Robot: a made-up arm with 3 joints.
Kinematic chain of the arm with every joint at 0, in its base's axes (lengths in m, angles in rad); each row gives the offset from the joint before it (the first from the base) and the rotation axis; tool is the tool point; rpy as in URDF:
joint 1: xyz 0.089 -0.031 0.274 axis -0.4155 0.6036 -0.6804
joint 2: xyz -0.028 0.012 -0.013 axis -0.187 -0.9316 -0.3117
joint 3: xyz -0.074 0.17 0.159 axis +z
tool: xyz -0.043 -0.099 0.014 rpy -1.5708 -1.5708 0
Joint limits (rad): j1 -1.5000..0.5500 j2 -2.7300..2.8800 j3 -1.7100..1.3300
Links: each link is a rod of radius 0.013 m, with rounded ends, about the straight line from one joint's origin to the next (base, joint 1, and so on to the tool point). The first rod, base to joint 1, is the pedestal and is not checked.
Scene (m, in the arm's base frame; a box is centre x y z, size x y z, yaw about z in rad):
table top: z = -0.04
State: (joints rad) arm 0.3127 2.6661 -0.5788
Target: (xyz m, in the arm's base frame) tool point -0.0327 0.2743 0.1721
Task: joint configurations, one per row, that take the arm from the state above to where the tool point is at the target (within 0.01 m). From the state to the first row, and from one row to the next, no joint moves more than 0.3 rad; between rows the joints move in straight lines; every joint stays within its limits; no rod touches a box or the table.
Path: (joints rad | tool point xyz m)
1: 0.0594 2.4496 -0.8383 | 0.1711 0.1673 0.0802
2: -0.1940 2.2331 -1.0977 | 0.1254 0.2295 0.1089
3: -0.4473 2.0166 -1.3572 | 0.0543 0.2688 0.1424
4: -0.7007 1.8001 -1.6167 | -0.0327 0.2743 0.1721

